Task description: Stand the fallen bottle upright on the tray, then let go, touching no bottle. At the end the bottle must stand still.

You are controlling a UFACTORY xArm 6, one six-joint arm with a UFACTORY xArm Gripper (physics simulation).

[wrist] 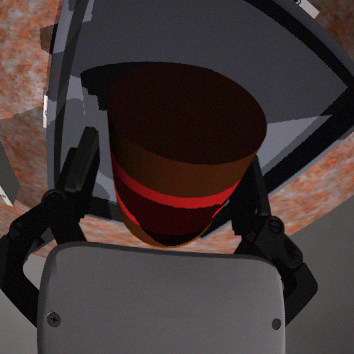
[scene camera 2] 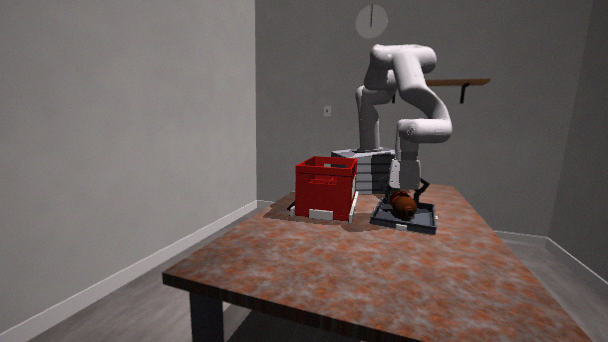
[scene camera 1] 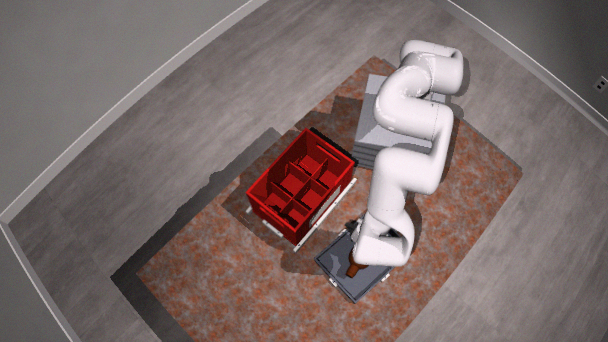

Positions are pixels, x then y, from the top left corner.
Scene:
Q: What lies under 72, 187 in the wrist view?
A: The gripper.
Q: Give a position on a dark grey tray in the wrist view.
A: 295, 79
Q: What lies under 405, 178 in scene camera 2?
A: The gripper.

